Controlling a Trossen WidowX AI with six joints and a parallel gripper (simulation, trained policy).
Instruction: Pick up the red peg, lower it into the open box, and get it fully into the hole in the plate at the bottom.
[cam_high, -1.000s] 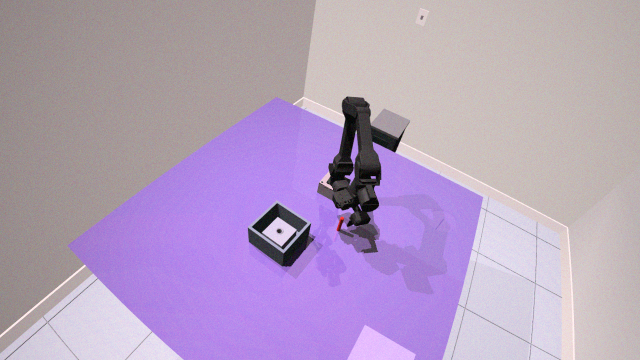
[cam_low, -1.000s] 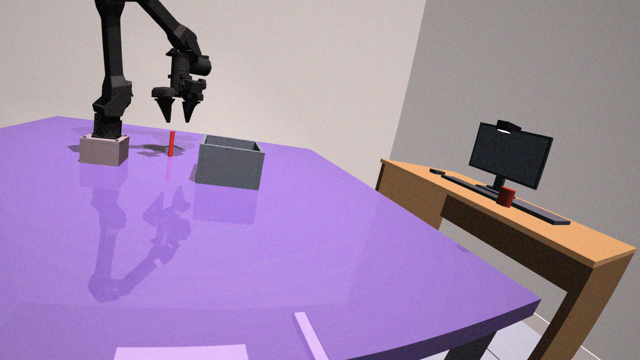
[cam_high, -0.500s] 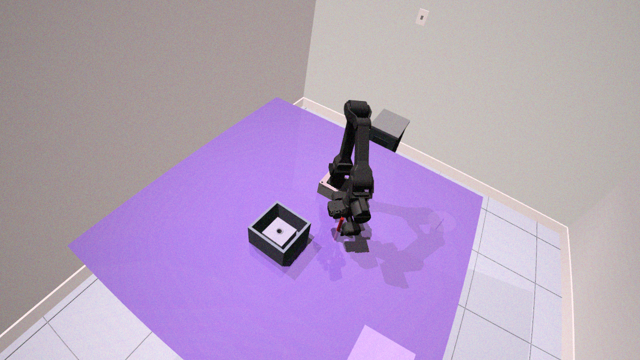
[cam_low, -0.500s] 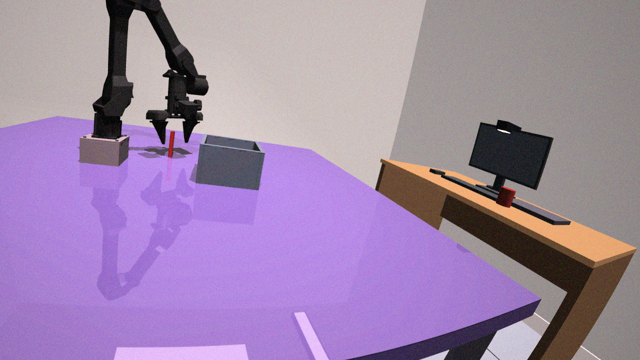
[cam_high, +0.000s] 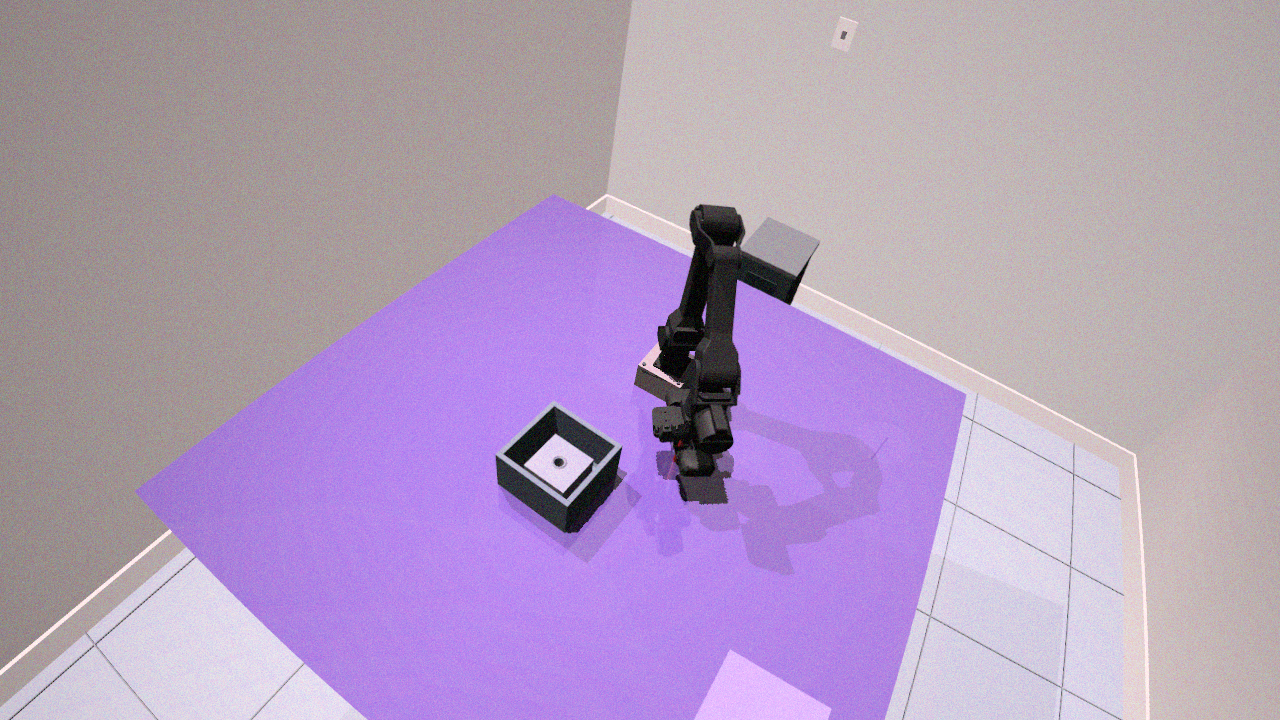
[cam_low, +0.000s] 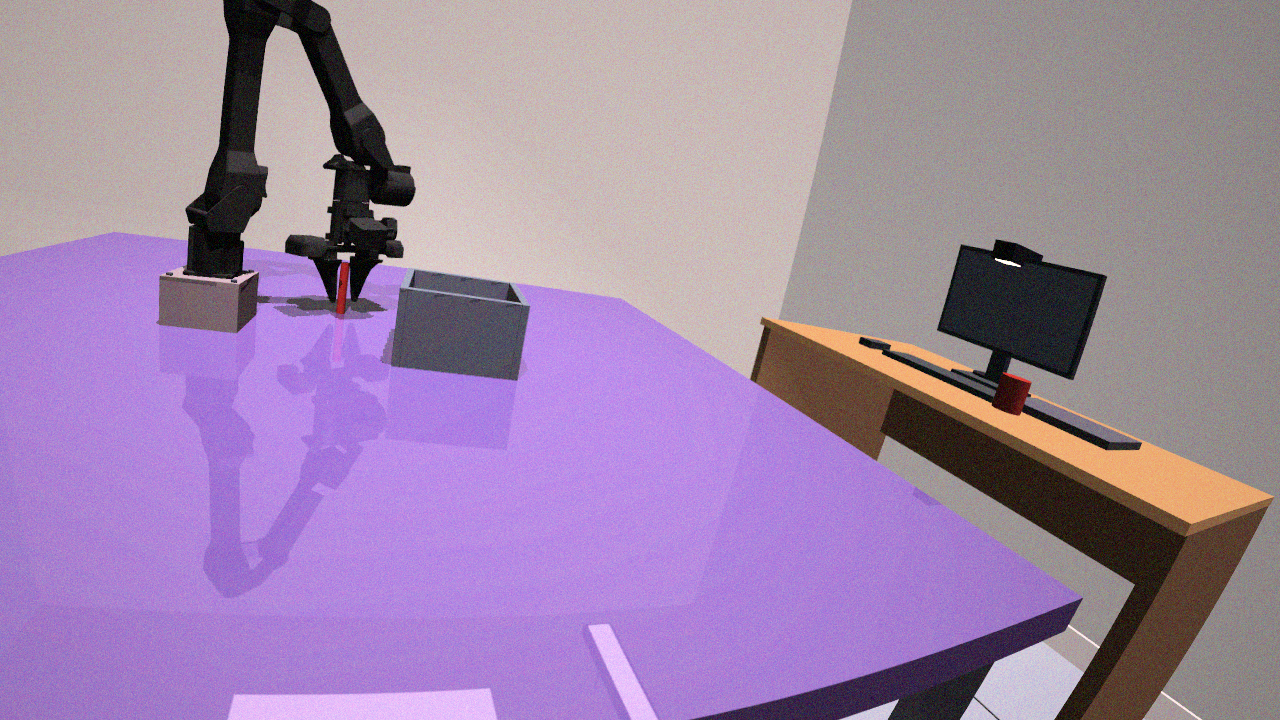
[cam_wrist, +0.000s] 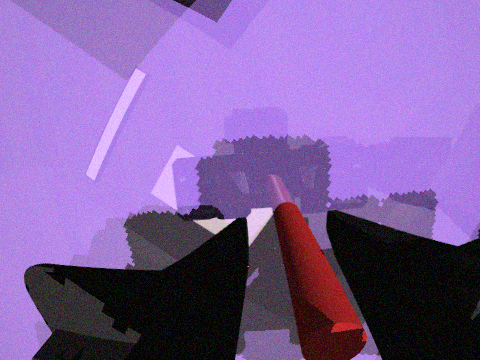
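Now: gripper tip 2 cm below the red peg. Round my gripper tip: plate 18 cm to the right, 16 cm ahead, 3 cm above; grey box 18 cm to the right, 16 cm ahead, 1 cm above.
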